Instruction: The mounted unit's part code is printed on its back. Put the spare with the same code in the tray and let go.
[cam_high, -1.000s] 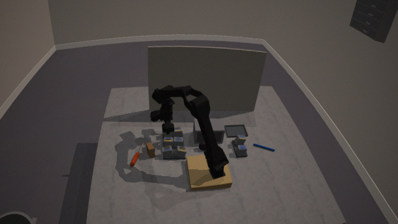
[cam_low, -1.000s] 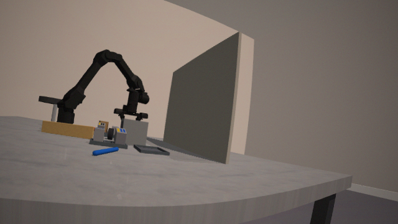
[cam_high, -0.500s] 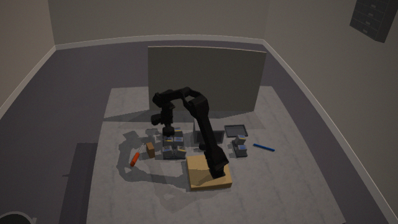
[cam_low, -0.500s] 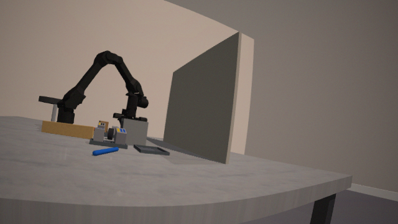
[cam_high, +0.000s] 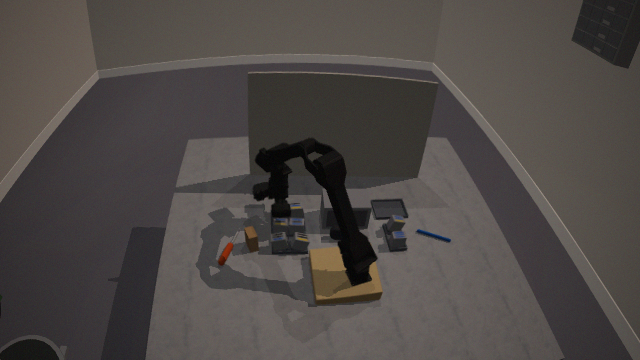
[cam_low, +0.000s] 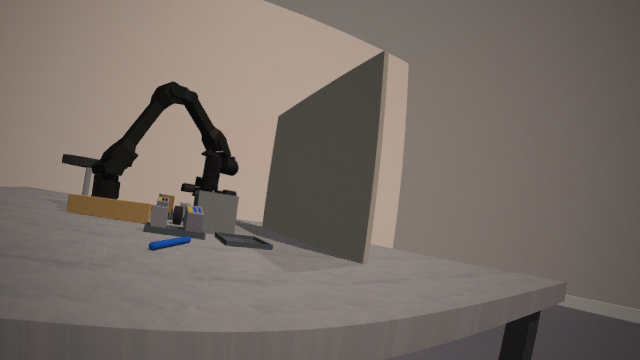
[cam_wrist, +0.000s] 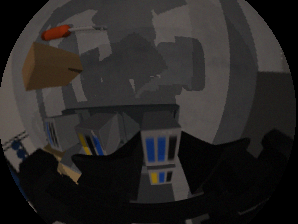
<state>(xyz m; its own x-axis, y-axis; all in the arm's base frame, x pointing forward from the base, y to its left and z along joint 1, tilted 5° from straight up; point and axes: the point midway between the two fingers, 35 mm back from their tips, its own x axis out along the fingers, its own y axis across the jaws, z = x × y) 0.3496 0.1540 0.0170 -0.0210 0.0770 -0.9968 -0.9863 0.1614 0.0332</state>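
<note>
Right now the dark tray is 40 cm to the right of my gripper tip, 6 cm behind it and 1 cm below it. Round my gripper tip: black puck (16 cm to the right, 14 cm behind, 1 cm above); then brown block (12 cm to the left, 11 cm behind, 2 cm above); then grey spare unit (2 cm above).
</note>
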